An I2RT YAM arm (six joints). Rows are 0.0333 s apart.
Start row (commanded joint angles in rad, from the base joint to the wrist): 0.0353, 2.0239, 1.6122, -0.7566, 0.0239, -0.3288
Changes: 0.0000, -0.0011, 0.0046, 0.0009, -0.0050, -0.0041; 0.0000, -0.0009, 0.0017, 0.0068, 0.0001, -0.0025; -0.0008, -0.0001, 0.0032, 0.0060, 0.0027, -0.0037; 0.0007, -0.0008, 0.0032, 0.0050, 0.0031, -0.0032; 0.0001, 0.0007, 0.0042, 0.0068, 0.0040, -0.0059; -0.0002, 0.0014, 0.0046, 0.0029, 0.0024, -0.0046; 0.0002, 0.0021, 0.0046, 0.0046, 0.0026, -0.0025; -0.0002, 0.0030, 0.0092, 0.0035, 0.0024, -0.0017; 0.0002, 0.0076, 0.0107, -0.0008, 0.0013, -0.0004; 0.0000, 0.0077, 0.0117, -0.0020, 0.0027, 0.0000; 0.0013, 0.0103, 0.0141, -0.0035, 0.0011, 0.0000; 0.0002, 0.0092, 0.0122, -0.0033, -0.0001, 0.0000
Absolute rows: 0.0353, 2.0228, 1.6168, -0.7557, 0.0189, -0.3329; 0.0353, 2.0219, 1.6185, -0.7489, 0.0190, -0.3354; 0.0345, 2.0218, 1.6217, -0.7429, 0.0217, -0.3391; 0.0352, 2.0210, 1.6249, -0.7379, 0.0248, -0.3423; 0.0353, 2.0217, 1.6291, -0.7311, 0.0288, -0.3482; 0.0351, 2.0231, 1.6337, -0.7282, 0.0312, -0.3528; 0.0353, 2.0252, 1.6383, -0.7236, 0.0338, -0.3553; 0.0351, 2.0282, 1.6475, -0.7201, 0.0362, -0.3570; 0.0353, 2.0358, 1.6582, -0.7209, 0.0375, -0.3574; 0.0353, 2.0435, 1.6699, -0.7229, 0.0402, -0.3574; 0.0366, 2.0538, 1.6840, -0.7264, 0.0413, -0.3574; 0.0368, 2.0630, 1.6962, -0.7297, 0.0412, -0.3574
